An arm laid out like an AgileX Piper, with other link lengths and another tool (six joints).
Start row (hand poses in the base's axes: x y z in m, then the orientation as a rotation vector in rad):
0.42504 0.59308 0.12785 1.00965 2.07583 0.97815
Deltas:
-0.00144 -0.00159 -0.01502 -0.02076 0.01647 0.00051
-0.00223 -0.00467 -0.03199 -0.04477 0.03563 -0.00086
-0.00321 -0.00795 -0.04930 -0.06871 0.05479 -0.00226
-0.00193 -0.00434 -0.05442 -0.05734 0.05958 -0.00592
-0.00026 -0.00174 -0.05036 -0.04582 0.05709 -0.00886
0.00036 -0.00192 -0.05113 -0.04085 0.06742 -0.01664
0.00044 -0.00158 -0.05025 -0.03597 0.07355 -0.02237
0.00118 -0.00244 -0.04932 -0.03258 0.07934 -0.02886
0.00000 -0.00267 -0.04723 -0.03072 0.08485 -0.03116
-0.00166 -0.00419 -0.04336 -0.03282 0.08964 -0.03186
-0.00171 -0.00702 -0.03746 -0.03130 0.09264 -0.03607
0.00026 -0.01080 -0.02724 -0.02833 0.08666 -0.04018
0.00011 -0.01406 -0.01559 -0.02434 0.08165 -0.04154
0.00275 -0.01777 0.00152 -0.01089 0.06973 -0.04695
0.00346 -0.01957 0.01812 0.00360 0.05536 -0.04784
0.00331 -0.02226 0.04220 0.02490 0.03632 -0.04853
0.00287 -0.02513 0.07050 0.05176 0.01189 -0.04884
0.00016 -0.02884 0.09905 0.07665 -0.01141 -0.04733
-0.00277 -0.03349 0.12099 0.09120 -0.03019 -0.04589
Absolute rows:
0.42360 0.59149 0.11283 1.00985 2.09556 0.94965
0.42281 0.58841 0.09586 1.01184 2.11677 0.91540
0.42183 0.58513 0.07855 1.01369 2.13758 0.88094
0.42311 0.58874 0.07343 1.02637 2.13590 0.89043
0.42478 0.59134 0.07749 1.03348 2.12875 0.90295
0.42540 0.59116 0.07672 1.05050 2.13019 0.90117
0.42548 0.59150 0.07760 1.06267 2.12969 0.90174
0.42622 0.59064 0.07853 1.07455 2.12873 0.90032
0.42504 0.59041 0.08062 1.08149 2.13096 0.89935
0.42338 0.58889 0.08449 1.08434 2.13486 0.89492
0.42333 0.58606 0.09039 1.09118 2.13378 0.89346
0.42530 0.58228 0.10061 1.09248 2.12522 0.89688
0.42515 0.57902 0.11226 1.09239 2.11913 0.90249
0.42779 0.57531 0.12937 1.09625 2.10189 0.91916
0.42850 0.57351 0.14597 1.09464 2.08556 0.94002
0.42835 0.57082 0.17005 1.09300 2.06342 0.97006
0.42791 0.56795 0.19835 1.08987 2.03518 1.00798
0.42520 0.56424 0.22690 1.08460 2.00935 1.04384
0.42227 0.55959 0.24884 1.07727 1.99028 1.06642

